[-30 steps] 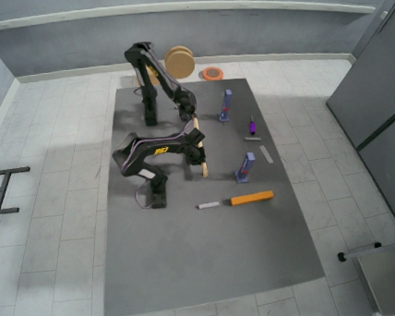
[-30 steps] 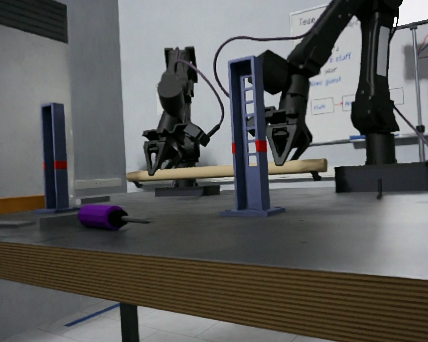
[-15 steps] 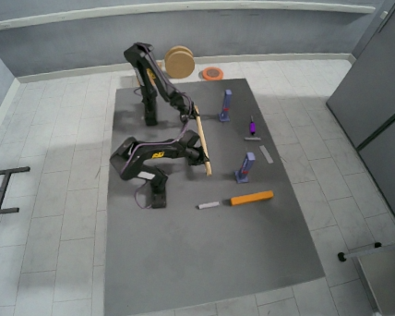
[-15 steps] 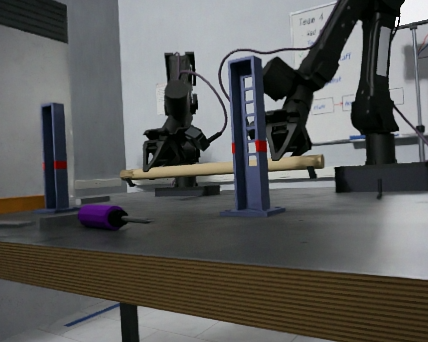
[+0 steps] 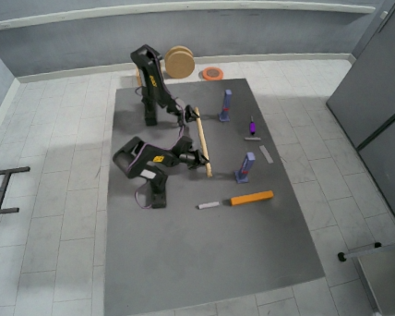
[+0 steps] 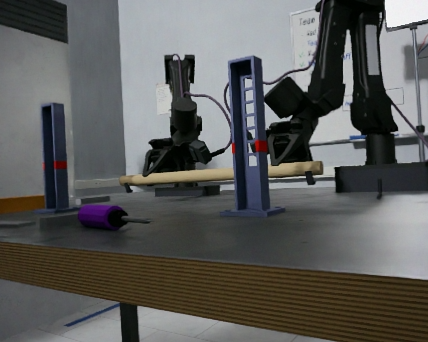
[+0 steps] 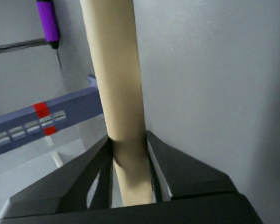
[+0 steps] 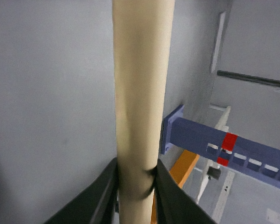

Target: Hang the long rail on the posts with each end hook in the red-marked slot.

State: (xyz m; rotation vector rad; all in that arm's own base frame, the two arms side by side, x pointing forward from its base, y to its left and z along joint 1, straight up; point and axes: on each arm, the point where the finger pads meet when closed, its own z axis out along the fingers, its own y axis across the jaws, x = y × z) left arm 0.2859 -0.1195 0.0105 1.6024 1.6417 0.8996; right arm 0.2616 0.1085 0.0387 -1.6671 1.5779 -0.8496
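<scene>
The long wooden rail lies 150 mm to the right of my left hand and 20 mm below it. The rest, counted from my left hand: orange block (180 mm ahead, 540 mm to the right, 40 mm below); grey strip (360 mm ahead, 290 mm to the right, 60 mm below); black part (100 mm behind, 160 mm to the left, 50 mm below).
Right now the long wooden rail is 1 cm ahead of my right hand, 16 cm to the left of it and 1 cm below it. The rest, counted from my right hand: orange block (19 cm ahead, 22 cm to the right, 4 cm below); then grey strip (37 cm ahead, 2 cm to the left, 5 cm below); then black part (9 cm behind, 47 cm to the left, 4 cm below).
</scene>
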